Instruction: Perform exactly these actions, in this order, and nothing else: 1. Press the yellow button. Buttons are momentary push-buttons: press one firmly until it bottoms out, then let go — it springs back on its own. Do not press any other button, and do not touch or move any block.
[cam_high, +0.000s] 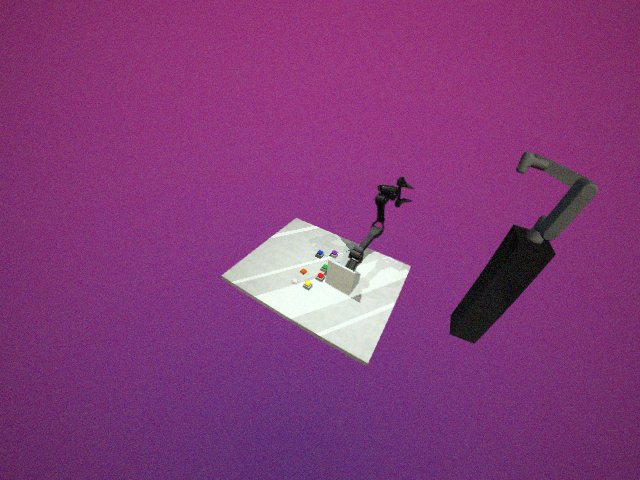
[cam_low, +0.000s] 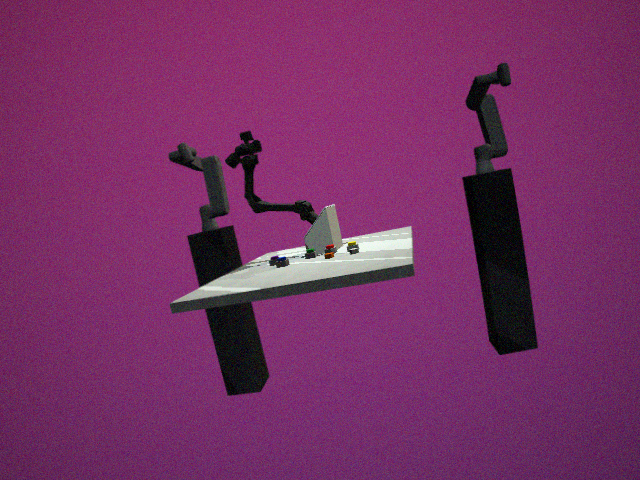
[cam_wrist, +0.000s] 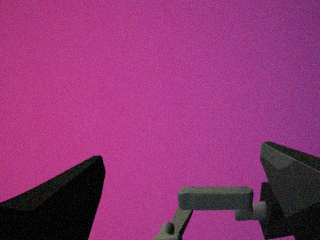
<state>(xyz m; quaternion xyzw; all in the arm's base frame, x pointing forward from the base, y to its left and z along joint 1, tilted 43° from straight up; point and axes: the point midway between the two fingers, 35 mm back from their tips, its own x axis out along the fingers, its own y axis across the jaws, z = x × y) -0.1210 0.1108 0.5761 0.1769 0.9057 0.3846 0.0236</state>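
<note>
Right now the yellow button is 45 cm ahead of my gripper tip, 46 cm to the left of it and 60 cm below it. The rest, counted from my gripper tip: purple button 41 cm ahead, 8 cm to the left, 60 cm below; then green button 41 cm ahead, 26 cm to the left, 60 cm below; then blue button 51 cm ahead, 14 cm to the left, 60 cm below.
</note>
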